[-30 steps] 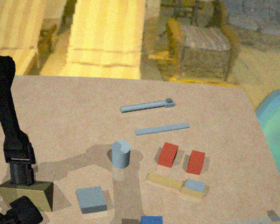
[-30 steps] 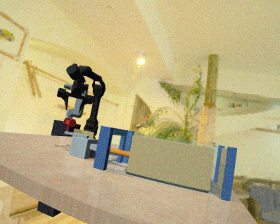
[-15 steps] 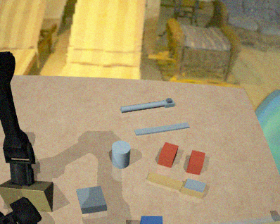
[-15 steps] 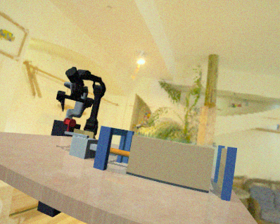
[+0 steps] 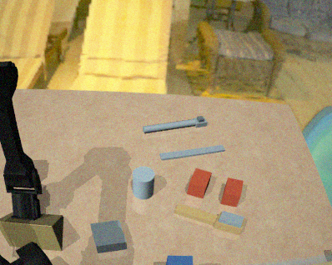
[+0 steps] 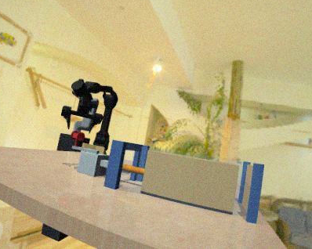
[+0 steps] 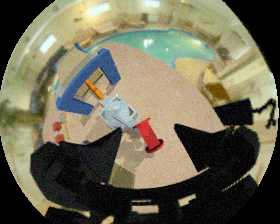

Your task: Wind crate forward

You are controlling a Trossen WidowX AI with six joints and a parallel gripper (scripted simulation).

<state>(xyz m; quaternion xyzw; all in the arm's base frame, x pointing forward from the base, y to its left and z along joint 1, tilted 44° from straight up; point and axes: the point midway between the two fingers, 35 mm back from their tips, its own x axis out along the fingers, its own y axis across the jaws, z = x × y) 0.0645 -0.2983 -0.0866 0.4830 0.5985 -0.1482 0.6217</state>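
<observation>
My gripper tip is now 10 mm past the red spool-shaped piece, 10 mm to the right of it and 40 mm above it. The rest, counted from my gripper tip: winch handle: 30 mm ahead, 20 mm to the left, 70 mm below; grey winch: 70 mm ahead, 20 mm to the left, 140 mm below; blue frame: 250 mm ahead, 10 mm to the left, 60 mm below.
</observation>
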